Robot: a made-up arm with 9 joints. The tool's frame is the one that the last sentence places.
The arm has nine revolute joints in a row. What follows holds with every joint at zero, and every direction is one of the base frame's. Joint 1 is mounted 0.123 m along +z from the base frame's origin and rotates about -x. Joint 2 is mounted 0.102 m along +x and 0.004 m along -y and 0.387 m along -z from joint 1 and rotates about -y. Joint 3 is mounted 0.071 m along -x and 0.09 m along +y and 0.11 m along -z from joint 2 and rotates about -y. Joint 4 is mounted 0.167 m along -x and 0.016 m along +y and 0.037 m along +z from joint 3 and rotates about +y. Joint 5 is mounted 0.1 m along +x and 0.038 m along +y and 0.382 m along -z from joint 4 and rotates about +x. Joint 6 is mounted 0.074 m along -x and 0.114 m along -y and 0.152 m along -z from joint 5 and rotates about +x. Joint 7 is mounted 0.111 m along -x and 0.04 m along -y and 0.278 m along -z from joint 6 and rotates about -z. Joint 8 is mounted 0.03 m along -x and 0.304 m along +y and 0.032 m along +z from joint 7 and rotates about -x. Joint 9 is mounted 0.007 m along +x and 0.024 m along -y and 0.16 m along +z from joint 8 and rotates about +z. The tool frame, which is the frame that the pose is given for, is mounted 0.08 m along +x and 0.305 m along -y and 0.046 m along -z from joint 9; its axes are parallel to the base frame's.
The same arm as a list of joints. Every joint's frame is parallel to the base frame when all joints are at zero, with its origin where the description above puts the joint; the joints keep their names.
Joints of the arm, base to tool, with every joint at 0 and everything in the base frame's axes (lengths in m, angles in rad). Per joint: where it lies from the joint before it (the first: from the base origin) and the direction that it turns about. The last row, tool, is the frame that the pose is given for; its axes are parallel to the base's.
joint 1: axis -1 0 0 origin 0 0 0.123
joint 2: axis 0 -1 0 origin 0.102 -0.004 -0.387
joint 3: axis 0 -1 0 origin -0.071 0.09 -0.11
joint 4: axis 0 1 0 origin -0.167 0.016 0.037
joint 5: axis 1 0 0 origin 0.1 0.038 -0.382
joint 6: axis 1 0 0 origin -0.074 -0.114 -0.152
joint 7: axis 0 0 -1 origin -0.111 -0.04 -0.278
joint 8: axis -1 0 0 origin -0.03 0.304 0.032
joint 9: axis 0 0 1 origin 0.007 -0.024 0.16
tool: origin 0.08 -0.305 -0.046

